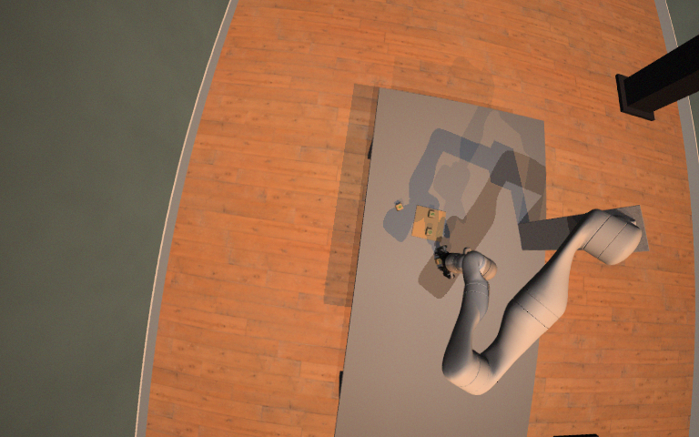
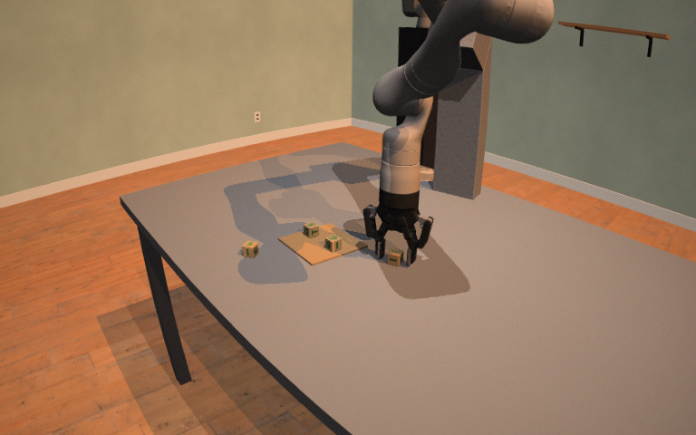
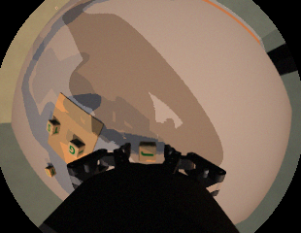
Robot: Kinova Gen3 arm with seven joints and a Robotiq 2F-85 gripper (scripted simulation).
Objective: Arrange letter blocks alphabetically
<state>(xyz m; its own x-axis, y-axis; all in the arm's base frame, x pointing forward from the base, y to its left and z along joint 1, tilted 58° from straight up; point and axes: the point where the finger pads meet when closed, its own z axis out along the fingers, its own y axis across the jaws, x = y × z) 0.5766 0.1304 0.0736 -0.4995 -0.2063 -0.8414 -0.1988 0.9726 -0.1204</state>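
The mat is 16 cm to the right of my hand, 6 cm ahead of it and 2 cm below it.
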